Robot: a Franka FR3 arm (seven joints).
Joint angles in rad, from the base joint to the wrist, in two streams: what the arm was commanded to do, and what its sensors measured. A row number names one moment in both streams.
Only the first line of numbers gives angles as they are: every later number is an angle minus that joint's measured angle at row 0.
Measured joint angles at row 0:
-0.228 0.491 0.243 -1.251 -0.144 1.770 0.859
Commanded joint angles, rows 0 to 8:
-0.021 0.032 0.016 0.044 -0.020 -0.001 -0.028
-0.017 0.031 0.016 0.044 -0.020 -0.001 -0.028
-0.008 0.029 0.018 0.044 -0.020 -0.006 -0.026
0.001 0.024 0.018 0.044 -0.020 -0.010 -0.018
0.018 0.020 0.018 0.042 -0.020 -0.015 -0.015
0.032 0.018 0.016 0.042 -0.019 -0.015 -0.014
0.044 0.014 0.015 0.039 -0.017 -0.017 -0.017
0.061 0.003 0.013 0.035 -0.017 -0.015 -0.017
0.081 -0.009 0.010 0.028 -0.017 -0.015 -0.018
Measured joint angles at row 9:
0.034 0.004 0.012 0.016 -0.001 -0.002 -0.004
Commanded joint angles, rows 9 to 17:
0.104 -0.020 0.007 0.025 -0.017 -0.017 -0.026
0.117 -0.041 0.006 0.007 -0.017 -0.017 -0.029
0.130 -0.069 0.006 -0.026 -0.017 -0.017 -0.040
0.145 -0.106 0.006 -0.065 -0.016 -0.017 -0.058
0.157 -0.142 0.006 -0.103 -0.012 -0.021 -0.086
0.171 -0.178 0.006 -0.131 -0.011 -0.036 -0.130
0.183 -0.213 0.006 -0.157 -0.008 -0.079 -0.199
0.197 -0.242 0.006 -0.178 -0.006 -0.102 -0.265
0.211 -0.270 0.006 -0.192 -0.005 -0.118 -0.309
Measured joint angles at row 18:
0.187 -0.134 0.012 -0.062 -0.001 -0.083 -0.149
